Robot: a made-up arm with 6 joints.
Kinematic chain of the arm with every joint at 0, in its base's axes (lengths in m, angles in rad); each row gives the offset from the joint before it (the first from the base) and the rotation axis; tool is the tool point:
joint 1: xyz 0 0 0.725 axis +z
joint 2: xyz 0.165 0 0 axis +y
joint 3: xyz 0 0 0.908 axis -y
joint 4: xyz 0 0 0.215 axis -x
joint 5: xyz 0.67 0 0 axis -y
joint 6: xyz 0.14 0 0 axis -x
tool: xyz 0 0 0
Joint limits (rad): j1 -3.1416..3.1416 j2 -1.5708..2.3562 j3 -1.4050..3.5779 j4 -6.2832..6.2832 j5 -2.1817..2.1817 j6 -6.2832..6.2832
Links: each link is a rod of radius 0.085 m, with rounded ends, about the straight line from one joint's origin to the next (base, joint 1, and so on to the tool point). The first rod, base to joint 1, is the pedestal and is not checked.
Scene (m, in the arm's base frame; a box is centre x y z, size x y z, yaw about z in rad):
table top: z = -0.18
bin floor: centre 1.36 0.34 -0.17 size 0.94 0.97 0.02 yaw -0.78
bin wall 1: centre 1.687 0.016 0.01 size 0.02 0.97 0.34 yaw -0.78
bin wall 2: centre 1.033 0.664 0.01 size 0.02 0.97 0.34 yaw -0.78
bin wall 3: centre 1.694 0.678 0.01 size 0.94 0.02 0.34 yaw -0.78
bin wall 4: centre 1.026 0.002 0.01 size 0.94 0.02 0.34 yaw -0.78
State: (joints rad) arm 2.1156 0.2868 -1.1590 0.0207 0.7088 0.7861
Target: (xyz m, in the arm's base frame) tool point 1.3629 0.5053 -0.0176
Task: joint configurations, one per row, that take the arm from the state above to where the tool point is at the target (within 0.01 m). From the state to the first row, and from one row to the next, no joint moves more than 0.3 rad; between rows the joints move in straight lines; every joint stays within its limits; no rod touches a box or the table.
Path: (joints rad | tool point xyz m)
1: 1.8467 0.3797 -0.9192 -0.0440 0.6007 0.6831 | -0.2679 0.9590 0.8907
2: 1.5778 0.4727 -0.6794 -0.1087 0.4926 0.5800 | -0.0009 1.1575 0.9228
3: 1.3089 0.5656 -0.4396 -0.1734 0.3846 0.4770 | 0.3467 1.2586 0.9593
4: 1.0400 0.6586 -0.1999 -0.2381 0.2765 0.3739 | 0.7354 1.2351 0.9988
5: 0.8699 0.8869 -0.1256 -0.1969 0.3891 0.4770 | 0.9875 1.1541 0.7620
6: 0.6999 1.1153 -0.0514 -0.1558 0.5018 0.5800 | 1.1931 0.9911 0.5062
7: 0.5298 1.3436 0.0228 -0.1146 0.6145 0.6831 | 1.3247 0.7651 0.2425
8: 0.3597 1.5719 0.0970 -0.0734 0.7271 0.7861 | 1.3629 0.5053 -0.0176

